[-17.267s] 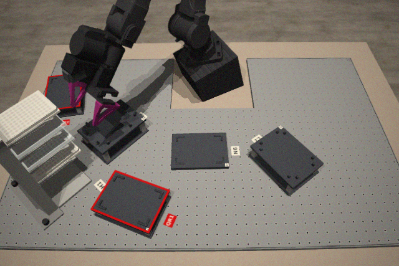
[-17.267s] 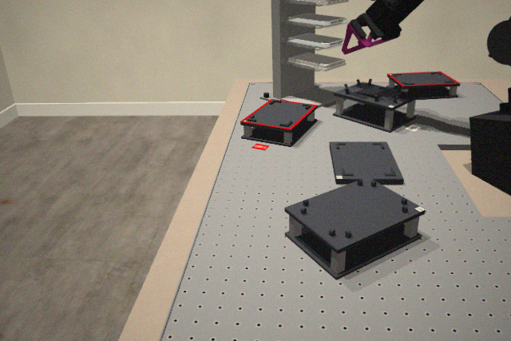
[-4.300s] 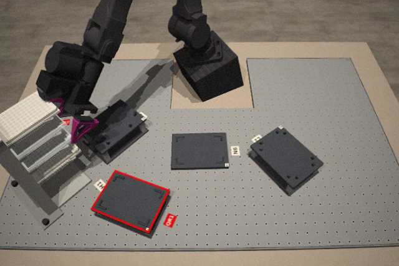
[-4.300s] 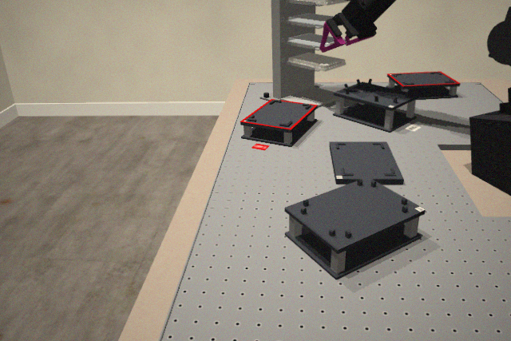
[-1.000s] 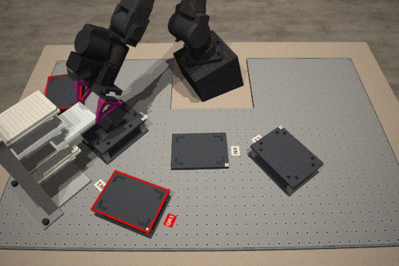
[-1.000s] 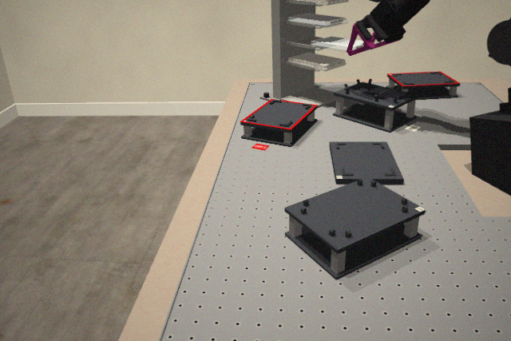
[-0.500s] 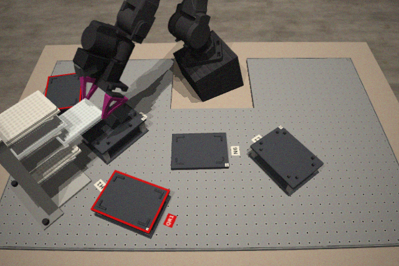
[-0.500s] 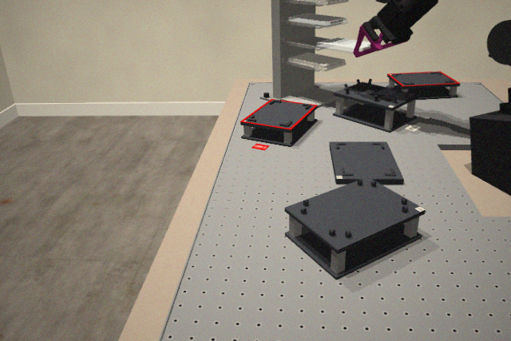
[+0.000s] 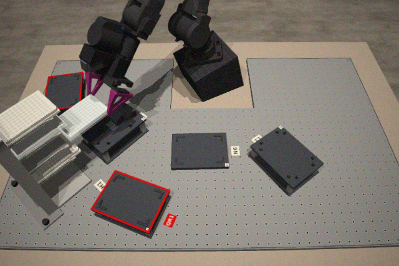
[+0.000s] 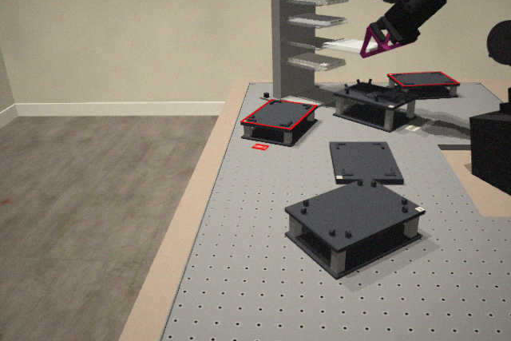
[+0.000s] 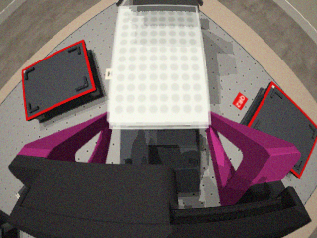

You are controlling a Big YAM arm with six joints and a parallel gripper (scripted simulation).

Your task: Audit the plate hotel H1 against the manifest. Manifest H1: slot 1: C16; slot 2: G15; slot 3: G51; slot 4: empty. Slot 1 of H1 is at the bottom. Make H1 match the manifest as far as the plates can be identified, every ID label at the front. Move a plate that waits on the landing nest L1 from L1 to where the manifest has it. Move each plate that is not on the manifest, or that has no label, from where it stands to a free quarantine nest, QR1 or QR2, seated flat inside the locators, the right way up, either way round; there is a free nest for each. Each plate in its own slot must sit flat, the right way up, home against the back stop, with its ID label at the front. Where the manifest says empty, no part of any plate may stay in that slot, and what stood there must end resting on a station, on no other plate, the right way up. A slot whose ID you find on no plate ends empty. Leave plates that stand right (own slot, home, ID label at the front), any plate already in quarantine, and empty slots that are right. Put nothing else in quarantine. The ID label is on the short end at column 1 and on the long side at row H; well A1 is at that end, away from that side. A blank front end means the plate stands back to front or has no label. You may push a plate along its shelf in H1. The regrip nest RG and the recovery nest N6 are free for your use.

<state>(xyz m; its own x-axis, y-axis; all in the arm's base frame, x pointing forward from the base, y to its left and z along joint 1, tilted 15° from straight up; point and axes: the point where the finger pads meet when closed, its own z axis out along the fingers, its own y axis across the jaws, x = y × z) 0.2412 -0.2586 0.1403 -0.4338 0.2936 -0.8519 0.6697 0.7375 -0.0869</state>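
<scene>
Right now the regrip nest is 1 cm behind my hand, 1 cm to the left of it and 11 cm below it. The rest, counted from my hand: plate labelled G51 (13 cm ahead, 12 cm to the right, 5 cm above); then plate hotel H1 (19 cm ahead, 17 cm to the right, 1 cm below); then quarantine nest QR1 (22 cm ahead, 9 cm to the left, 13 cm below).
</scene>
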